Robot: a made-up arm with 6 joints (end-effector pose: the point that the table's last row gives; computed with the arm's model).
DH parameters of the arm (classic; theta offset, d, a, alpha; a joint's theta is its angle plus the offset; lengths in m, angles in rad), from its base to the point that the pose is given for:
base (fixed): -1.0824 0 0.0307 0
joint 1: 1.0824 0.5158 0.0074 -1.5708
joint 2: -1.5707 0 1.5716 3.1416
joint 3: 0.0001 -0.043 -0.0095 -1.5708
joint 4: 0 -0.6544 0.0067 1.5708
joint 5: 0 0.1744 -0.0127 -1.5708
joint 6: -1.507 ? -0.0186 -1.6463
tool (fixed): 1.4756 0.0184 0 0
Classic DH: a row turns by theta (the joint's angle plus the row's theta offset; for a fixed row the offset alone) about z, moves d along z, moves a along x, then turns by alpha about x.
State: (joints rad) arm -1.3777 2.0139 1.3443 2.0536 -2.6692 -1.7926
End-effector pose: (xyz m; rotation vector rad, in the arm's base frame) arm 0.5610 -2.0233 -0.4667 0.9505 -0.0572 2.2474
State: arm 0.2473 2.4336 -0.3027 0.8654 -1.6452 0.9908
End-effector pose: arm 0.5002 0.0774 -1.0536 0.3357 -1.0845 -1.1296
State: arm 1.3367 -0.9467 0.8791 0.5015 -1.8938 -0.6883
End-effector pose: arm -0.2591 -1.5483 2.0646 0.6015 0.5017 0.7190
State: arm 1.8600 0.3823 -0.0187 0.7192 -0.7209 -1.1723
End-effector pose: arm -0.2730 1.1727 1.8579 -0.6044 0.7563 0.9891
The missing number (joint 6, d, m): 0.0409
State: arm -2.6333 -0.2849 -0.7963 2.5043 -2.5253 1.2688
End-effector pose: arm -0.0396 -0.2812 1.7304 -1.3977 -1.4242 -0.5507
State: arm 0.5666 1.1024 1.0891 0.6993 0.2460 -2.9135
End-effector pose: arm 1.7973 0.9583 1.3138 2.0197 0.8149 0.6333
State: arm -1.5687 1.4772 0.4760 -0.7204 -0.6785 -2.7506
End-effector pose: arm -0.0985 -1.8196 0.0786 -1.3554 0.9375 0.6849
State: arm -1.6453 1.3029 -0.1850 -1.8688 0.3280 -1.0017
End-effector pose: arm -0.0003 -1.4225 0.3060 -1.2831 1.2130 1.5566
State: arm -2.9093 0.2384 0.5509 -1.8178 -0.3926 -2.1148
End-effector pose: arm -0.9693 -0.3367 2.0354 1.0965 -2.4776 0.9673
